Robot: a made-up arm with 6 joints.
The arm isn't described. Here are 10 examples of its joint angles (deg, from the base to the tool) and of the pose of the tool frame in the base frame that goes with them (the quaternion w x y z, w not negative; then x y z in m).
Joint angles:
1: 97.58 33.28 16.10 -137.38 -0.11 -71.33
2: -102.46 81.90 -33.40 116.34 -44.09 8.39
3: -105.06 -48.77 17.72 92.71 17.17 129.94
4: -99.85 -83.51 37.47 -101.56 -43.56 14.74
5: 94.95 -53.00 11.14 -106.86 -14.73 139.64
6: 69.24 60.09 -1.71 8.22 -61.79 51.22
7: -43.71 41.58 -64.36 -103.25 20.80 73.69
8: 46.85 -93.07 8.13 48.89 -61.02 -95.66
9: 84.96 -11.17 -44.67 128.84 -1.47 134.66
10: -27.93 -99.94 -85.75 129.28 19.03 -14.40
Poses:
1: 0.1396 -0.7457 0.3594 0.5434 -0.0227 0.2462 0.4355
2: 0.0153 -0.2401 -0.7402 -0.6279 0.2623 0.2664 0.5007
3: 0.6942 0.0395 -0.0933 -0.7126 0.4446 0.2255 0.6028
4: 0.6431 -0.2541 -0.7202 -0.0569 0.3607 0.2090 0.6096
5: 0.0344 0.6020 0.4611 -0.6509 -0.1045 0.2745 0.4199
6: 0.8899 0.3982 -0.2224 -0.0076 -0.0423 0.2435 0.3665
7: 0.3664 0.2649 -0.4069 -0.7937 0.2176 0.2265 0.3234
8: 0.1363 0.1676 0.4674 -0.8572 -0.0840 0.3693 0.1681
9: 0.6853 0.6045 -0.3047 -0.2684 -0.1313 0.2480 0.5244
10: 0.0183 0.6724 0.1562 -0.7233 0.3062 0.3549 0.0946
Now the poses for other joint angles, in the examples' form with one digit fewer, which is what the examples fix.
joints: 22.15 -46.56 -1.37 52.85 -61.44 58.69
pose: 0.377 0.556 -0.672 -0.312 0.041 0.228 0.162
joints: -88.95 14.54 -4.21 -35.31 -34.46 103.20
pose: 0.671 0.272 0.232 -0.650 0.418 0.184 0.515
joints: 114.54 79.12 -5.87 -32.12 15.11 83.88
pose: 0.048 0.919 -0.380 -0.094 -0.073 0.298 0.499
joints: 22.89 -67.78 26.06 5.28 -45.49 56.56
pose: 0.339 -0.532 0.759 0.162 0.105 0.270 0.177
